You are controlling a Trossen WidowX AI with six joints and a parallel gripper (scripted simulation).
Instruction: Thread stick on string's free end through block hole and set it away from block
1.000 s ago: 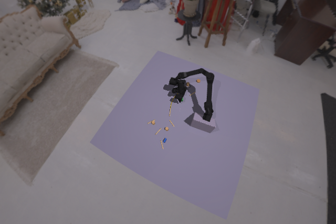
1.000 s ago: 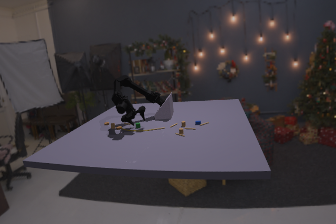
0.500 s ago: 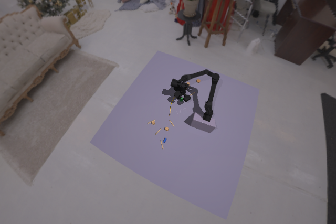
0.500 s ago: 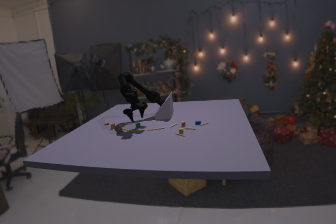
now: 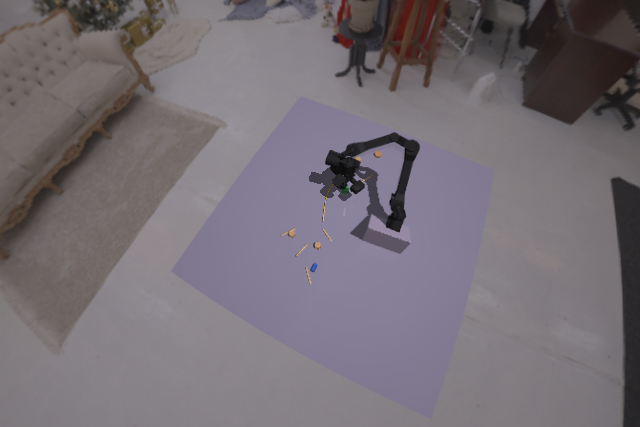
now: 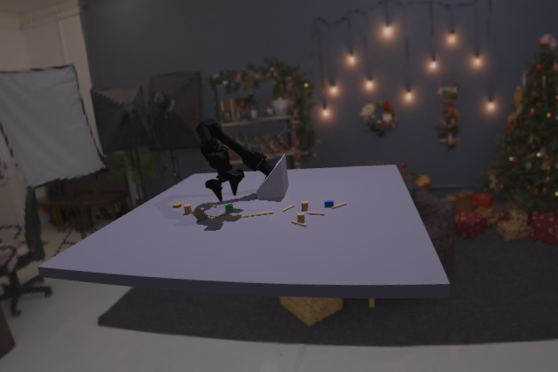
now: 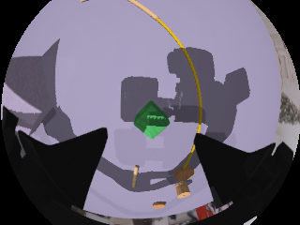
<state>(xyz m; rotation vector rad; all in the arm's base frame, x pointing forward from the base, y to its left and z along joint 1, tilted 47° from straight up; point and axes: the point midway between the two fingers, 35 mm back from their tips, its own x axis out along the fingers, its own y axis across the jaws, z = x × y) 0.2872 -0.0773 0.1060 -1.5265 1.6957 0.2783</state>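
The green block lies 40 mm below my gripper tip. Round my gripper tip: round wooden button: 20 mm ahead, 140 mm to the right, 50 mm below; then round piece: 80 mm behind, 290 mm to the right, 50 mm below; then thin wooden stick: 50 mm ahead, 150 mm to the left, 60 mm below.
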